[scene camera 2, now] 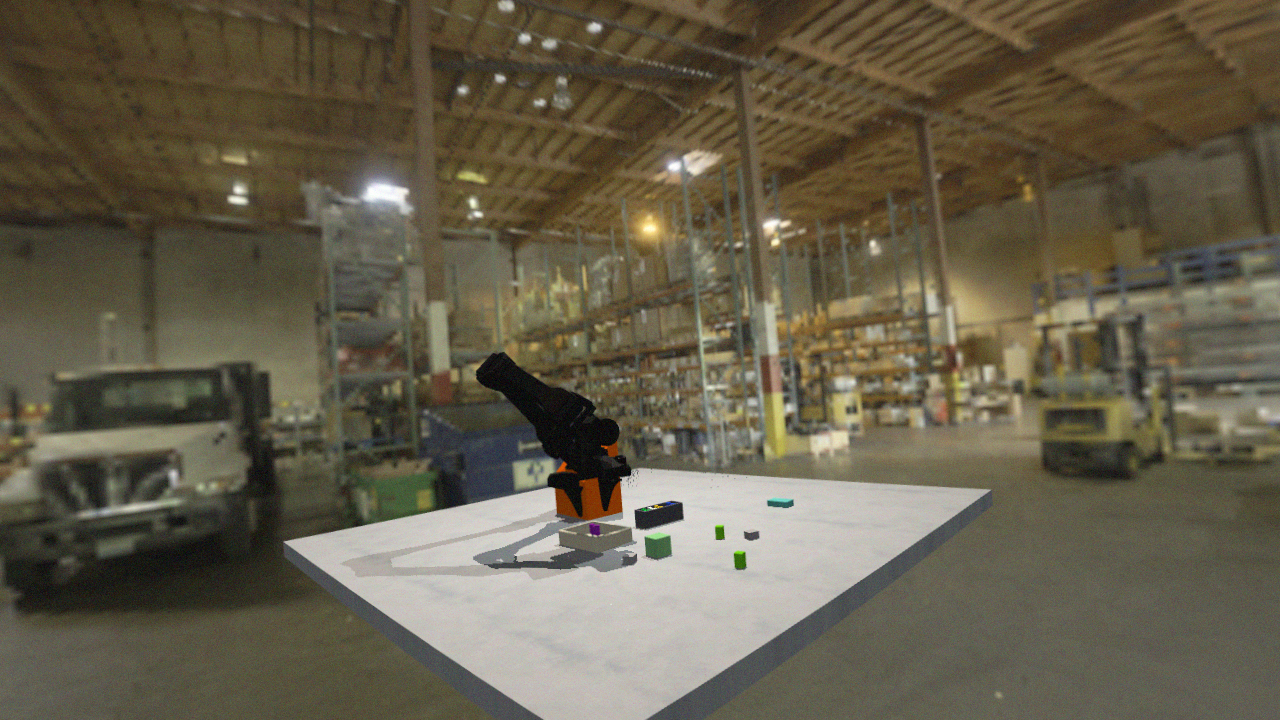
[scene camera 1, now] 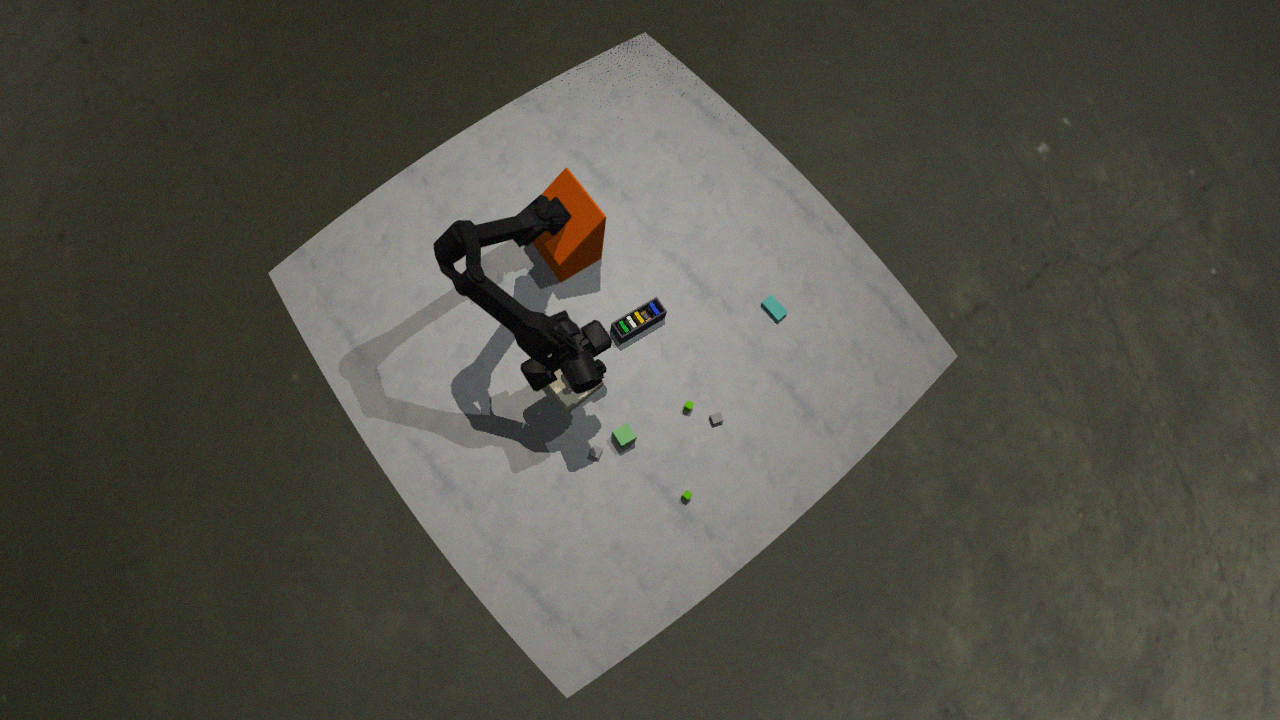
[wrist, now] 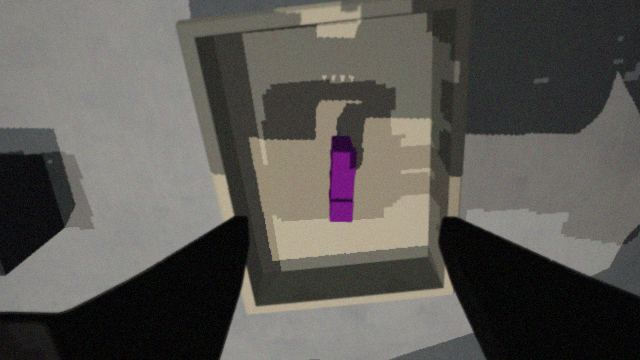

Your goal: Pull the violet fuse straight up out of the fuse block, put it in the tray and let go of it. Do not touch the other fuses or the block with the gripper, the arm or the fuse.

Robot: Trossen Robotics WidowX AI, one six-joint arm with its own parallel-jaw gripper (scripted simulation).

Note:
The gripper is open, holding nothing. Also in view: a violet fuse and a beige tray.
The gripper also shows in scene camera 1 and in the wrist view.

